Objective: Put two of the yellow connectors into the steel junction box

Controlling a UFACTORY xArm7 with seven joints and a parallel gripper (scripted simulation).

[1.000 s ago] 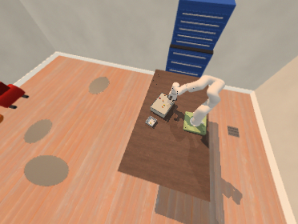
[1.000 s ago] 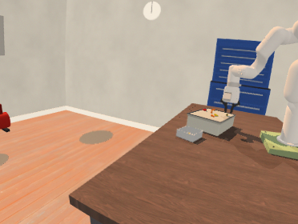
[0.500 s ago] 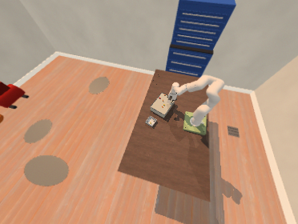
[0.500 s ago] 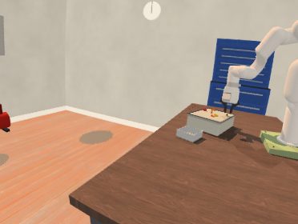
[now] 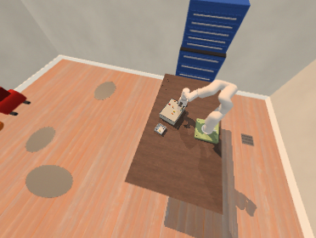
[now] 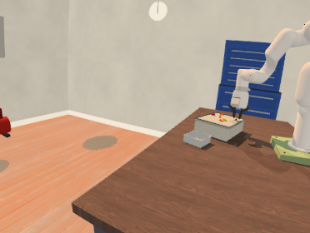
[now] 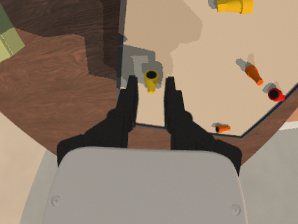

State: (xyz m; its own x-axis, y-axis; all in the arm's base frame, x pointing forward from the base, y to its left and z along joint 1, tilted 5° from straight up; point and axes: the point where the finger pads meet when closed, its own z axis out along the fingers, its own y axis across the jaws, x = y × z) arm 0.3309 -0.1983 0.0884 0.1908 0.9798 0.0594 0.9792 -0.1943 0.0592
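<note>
The junction box is 30 cm to the left of my hand, 20 cm ahead of it and 11 cm below it. The rest, counted from my hand: tool case (9 cm ahead, 6 cm below, 3 cm to the left); then red connector (15 cm ahead, 3 cm to the right, 3 cm below).
</note>
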